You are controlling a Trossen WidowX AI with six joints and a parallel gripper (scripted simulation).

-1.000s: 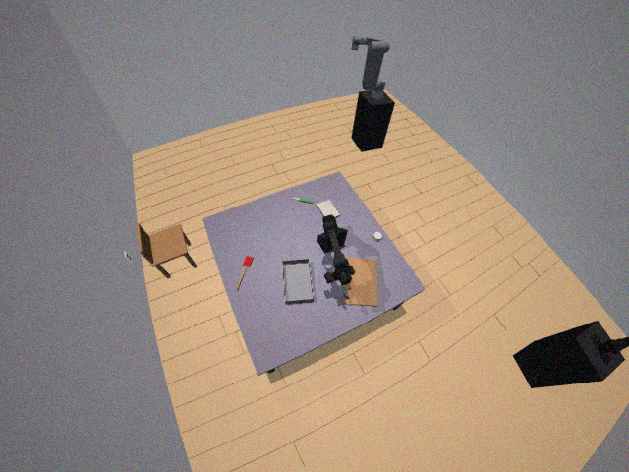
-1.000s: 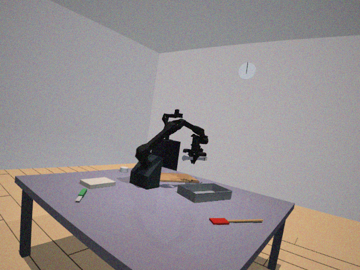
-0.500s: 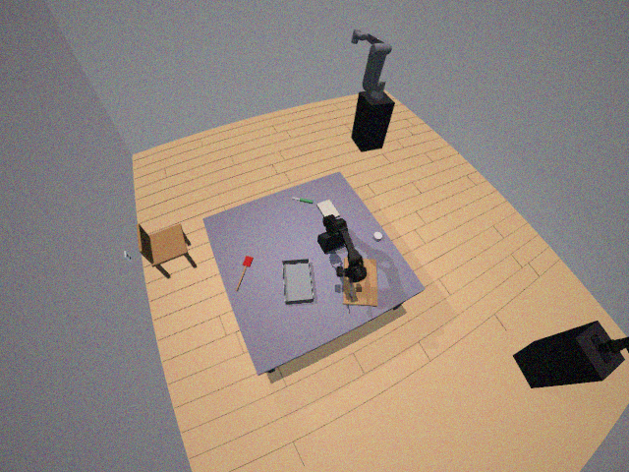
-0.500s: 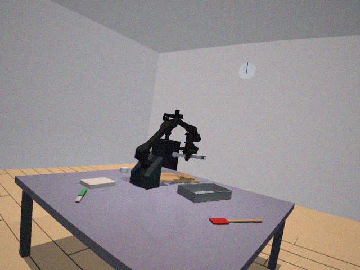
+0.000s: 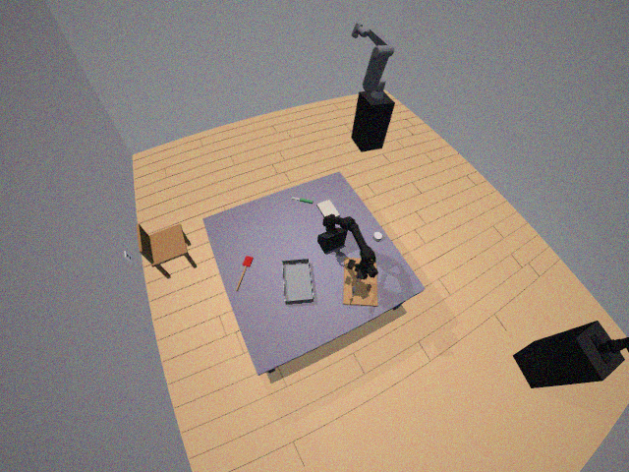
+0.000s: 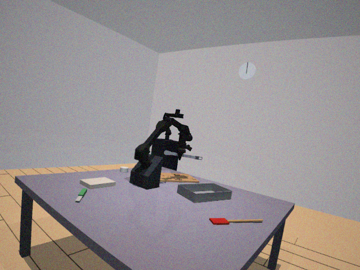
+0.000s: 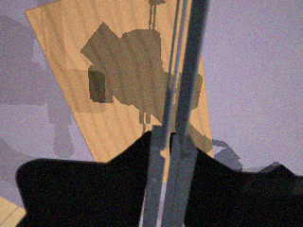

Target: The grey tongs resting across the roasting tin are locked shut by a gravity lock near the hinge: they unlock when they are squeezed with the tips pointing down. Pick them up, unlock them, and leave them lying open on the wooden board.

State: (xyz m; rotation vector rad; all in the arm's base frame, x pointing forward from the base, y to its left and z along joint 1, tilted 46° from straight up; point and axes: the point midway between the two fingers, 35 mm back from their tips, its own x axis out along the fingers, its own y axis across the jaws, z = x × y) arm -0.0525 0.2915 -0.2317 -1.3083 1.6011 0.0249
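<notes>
The wooden board lies 150 mm below my gripper tip and 40 mm behind it. From my gripper tip the other things lie so: red spatula: 720 mm ahead, 350 mm to the right, 150 mm below; then roasting tin: 390 mm ahead, 140 mm to the right, 130 mm below.
</notes>
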